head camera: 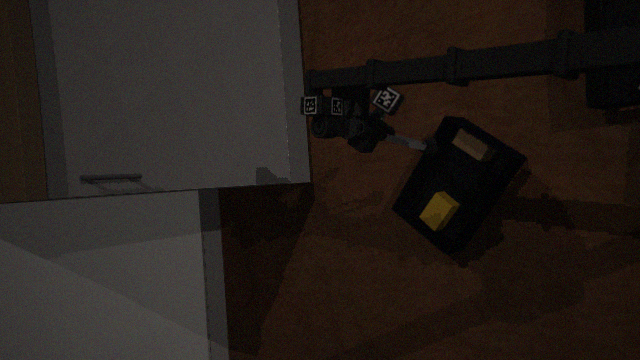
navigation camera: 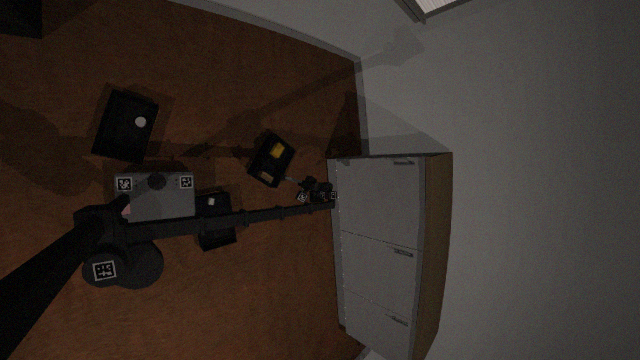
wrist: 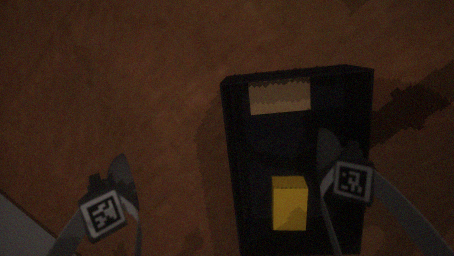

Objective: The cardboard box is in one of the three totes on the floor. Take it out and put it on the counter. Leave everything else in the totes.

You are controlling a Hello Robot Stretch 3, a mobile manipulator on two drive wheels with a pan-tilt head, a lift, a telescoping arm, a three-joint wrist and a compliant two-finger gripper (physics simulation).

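Places are measured from the robot's base along level axes (x ahead, y left, z up), in millimetres.
Pixels of known places: gripper, between the fingertips: [head camera: 408,130] [navigation camera: 291,183] [wrist: 225,161]; robot's base, origin of its link: [navigation camera: 157,181].
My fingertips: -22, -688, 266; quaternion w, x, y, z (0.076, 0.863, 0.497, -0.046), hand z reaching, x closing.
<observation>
Ahead of a thing's pixels: the offset from my fingertips to its middle, as dx, dy, dz. "*": to the spot under its first point.
The cardboard box {+27, +56, -233} [head camera: 471,144] [navigation camera: 267,176] [wrist: 280,97] is tan and lies at one end of a black tote {+137, +10, -216} [head camera: 462,172] [navigation camera: 256,162] [wrist: 357,100] on the floor. A yellow block {+216, -44, -240} [head camera: 438,212] [navigation camera: 277,150] [wrist: 290,207] is toward the tote's other end. My gripper [head camera: 412,121] [navigation camera: 292,188] [wrist: 225,161] is open, with nothing between its fingers. In the wrist view, its right finger overlaps the tote beside the yellow block and its left finger shows against the floor. The counter's wooden top [head camera: 17,100] [navigation camera: 439,225] is beyond the white cabinet fronts.
A second tote {+275, +818, -216} [navigation camera: 117,132] holds a round white thing {+320, +764, -251} [navigation camera: 140,122]. A third tote {* -354, +378, -247} [navigation camera: 218,241], partly under my arm [navigation camera: 262,215], holds a small white thing {-104, +408, -248} [navigation camera: 211,201]. White cabinet fronts {* -93, -537, +295} [head camera: 170,90] [navigation camera: 380,200] with handles stand close to the wrist. A wall is behind the counter.
</observation>
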